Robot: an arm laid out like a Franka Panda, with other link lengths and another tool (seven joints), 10 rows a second.
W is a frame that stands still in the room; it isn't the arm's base.
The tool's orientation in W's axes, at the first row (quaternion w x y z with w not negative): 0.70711 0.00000 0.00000 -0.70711
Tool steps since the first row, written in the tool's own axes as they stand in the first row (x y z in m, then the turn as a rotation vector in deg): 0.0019 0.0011 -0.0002 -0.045 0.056 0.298; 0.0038 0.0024 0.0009 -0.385 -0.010 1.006; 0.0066 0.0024 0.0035 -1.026 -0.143 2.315; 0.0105 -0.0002 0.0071 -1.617 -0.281 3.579; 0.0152 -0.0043 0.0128 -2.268 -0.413 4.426; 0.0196 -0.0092 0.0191 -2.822 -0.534 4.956
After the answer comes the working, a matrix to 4 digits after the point.
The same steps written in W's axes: 0.0011 -0.0019 -0.0002 0.056 0.045 0.298; 0.0024 -0.0038 0.0009 -0.010 0.385 1.006; 0.0024 -0.0066 0.0035 -0.143 1.026 2.315; -0.0002 -0.0105 0.0071 -0.281 1.617 3.579; -0.0043 -0.0152 0.0128 -0.413 2.268 4.426; -0.0092 -0.0196 0.0191 -0.534 2.822 4.956
The tool's axes in the first row as the columns of a matrix, in W's axes (rounded; the answer above uses it unrounded):
0.0000 1.0000 0.0000
-1.0000 0.0000 0.0000
0.0000 0.0000 1.0000

